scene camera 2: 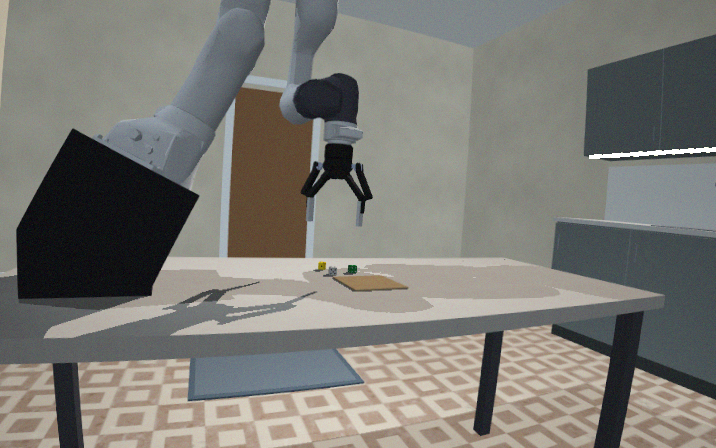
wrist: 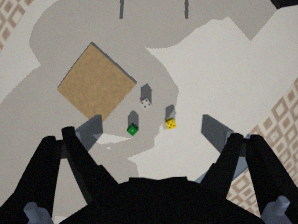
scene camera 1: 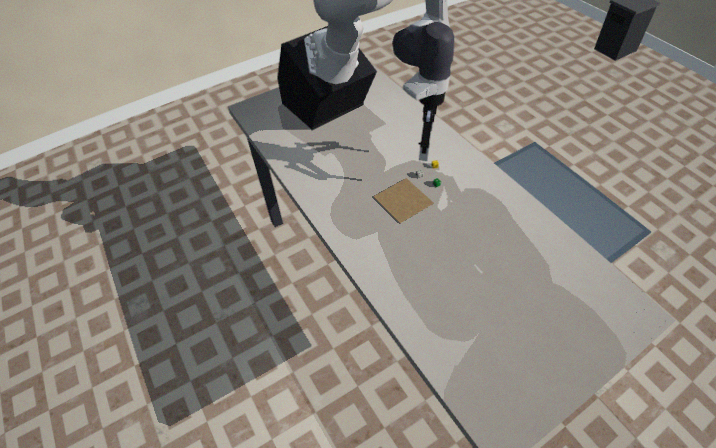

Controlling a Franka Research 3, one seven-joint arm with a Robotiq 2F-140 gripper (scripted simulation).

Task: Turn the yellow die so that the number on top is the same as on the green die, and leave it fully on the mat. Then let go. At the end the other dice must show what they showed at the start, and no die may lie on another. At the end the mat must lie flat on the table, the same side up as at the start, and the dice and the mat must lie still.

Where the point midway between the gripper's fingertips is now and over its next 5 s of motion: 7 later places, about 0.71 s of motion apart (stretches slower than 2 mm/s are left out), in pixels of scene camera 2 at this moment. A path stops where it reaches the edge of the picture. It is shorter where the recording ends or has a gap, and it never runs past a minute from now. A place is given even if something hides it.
The gripper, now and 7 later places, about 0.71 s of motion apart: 333, 223; 333, 240; 334, 245; 334, 248; 334, 251; 334, 253; 346, 252; 355, 251
